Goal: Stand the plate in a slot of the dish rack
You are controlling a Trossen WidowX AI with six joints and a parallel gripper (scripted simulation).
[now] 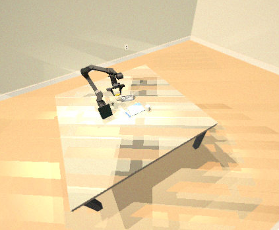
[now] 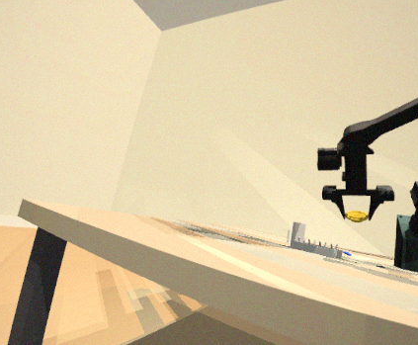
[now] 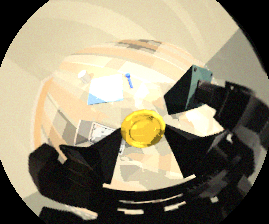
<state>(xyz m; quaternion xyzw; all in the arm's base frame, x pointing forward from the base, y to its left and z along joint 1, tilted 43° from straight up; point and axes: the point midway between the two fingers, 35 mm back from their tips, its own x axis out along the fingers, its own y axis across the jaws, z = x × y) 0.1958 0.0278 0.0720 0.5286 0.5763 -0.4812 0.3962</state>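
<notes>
Now: the grey dish rack 11 cm ahead of my gripper tip, 2 cm to the left of it and 10 cm below it. Also, from my gripper tip: blue pen-like object: 1 cm behind, 20 cm to the right, 11 cm below; then light blue mat: 10 cm ahead, 18 cm to the right, 12 cm below; then yellow plate: 1 cm above.
</notes>
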